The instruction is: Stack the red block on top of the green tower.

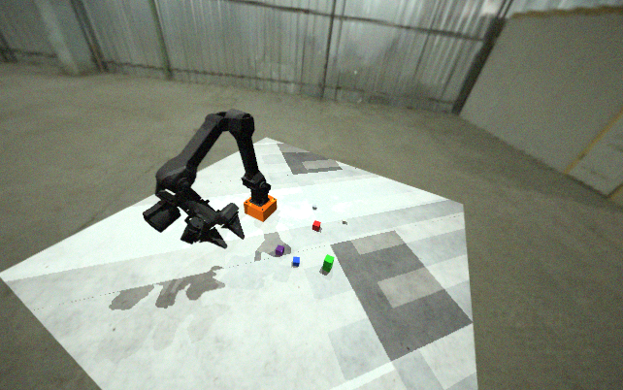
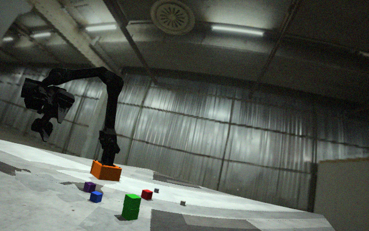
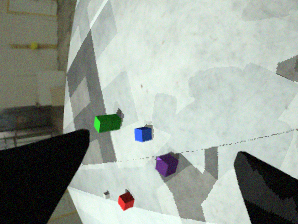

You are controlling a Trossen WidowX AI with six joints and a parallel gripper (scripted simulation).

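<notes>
Right now my gripper tip is 320 mm to the right of the red block, 130 mm above it and 120 mm short of it. From my gripper tip the other things lie so: blue block (140 mm ahead, 130 mm to the left, 130 mm below); then purple block (140 mm to the left, 130 mm below, 70 mm ahead); then small dark cube (430 mm to the left, 130 mm below, 60 mm ahead).
</notes>
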